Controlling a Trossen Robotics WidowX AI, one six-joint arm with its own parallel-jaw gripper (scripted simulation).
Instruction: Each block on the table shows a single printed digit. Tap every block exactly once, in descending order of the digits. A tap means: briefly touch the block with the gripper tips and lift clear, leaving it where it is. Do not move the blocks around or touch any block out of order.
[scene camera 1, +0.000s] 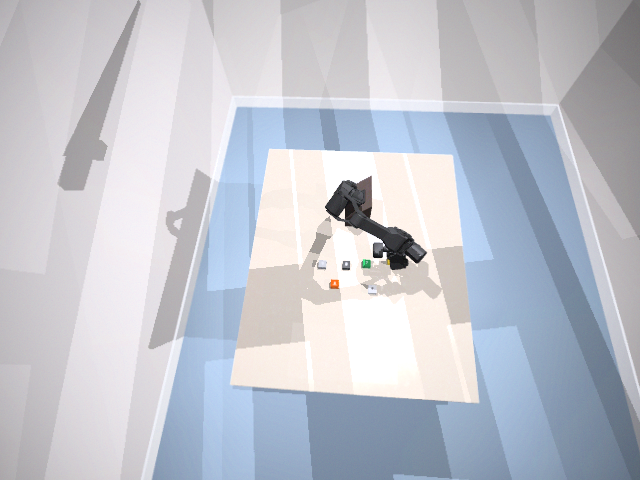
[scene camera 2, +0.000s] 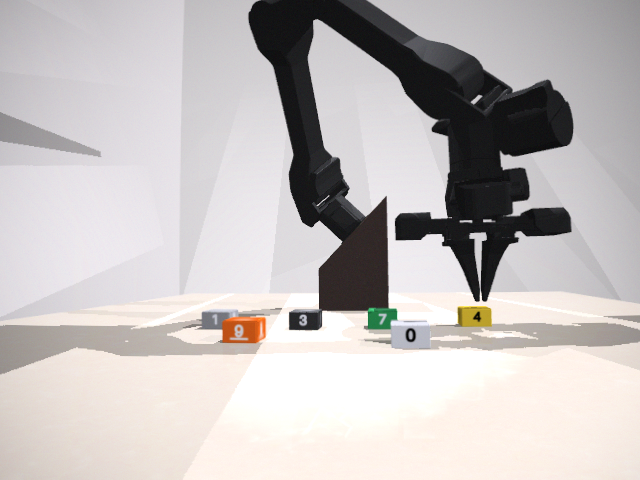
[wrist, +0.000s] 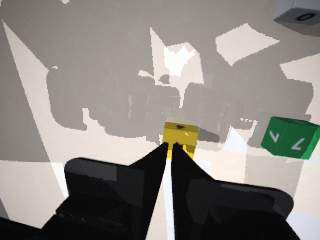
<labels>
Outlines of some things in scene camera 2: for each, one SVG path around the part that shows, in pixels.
The gripper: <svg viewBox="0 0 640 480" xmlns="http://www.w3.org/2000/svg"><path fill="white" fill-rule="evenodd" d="M472 159L456 162L450 166L445 193L448 218L431 219L430 212L400 213L395 218L395 238L398 241L422 240L426 234L442 234L442 237L444 237L442 246L449 246L463 269L474 300L480 302L480 285L475 260L475 239L469 239L470 233L486 233L487 240L482 241L481 295L482 301L487 302L497 267L509 244L518 242L519 237L515 237L516 231L521 231L526 236L559 235L572 232L571 216L564 207L536 208L523 212L520 215L504 216L513 213L513 202L526 201L530 198L529 183L525 169L516 167L503 170L500 160Z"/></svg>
A yellow 4 block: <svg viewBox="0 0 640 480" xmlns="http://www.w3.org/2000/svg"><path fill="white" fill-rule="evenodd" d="M457 307L457 323L460 326L492 327L491 308L487 306Z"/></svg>
</labels>
